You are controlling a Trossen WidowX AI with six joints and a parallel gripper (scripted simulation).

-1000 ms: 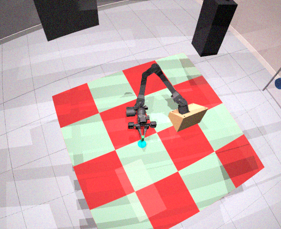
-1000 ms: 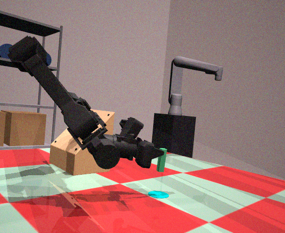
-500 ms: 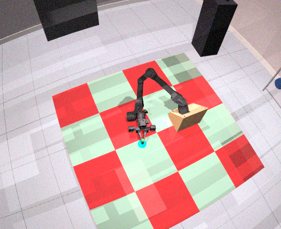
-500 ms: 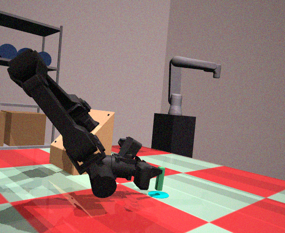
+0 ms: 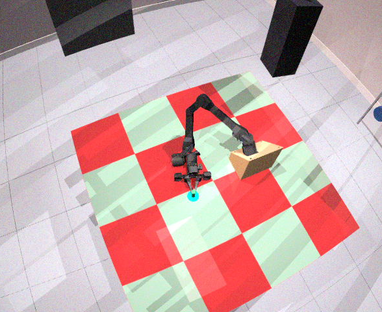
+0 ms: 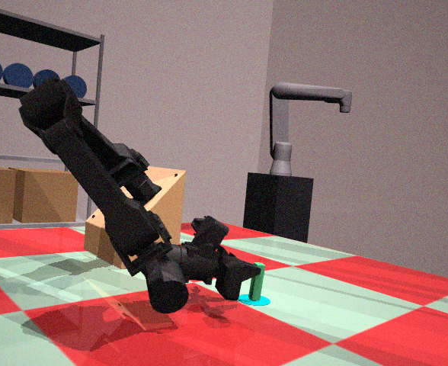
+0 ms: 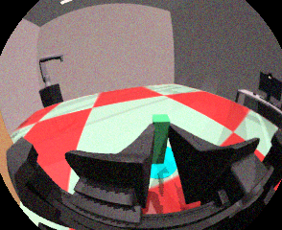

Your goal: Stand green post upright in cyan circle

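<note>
Now: the green post 20 mm below my gripper tip. Round my gripper tip: cyan circle 60 mm below.
</note>
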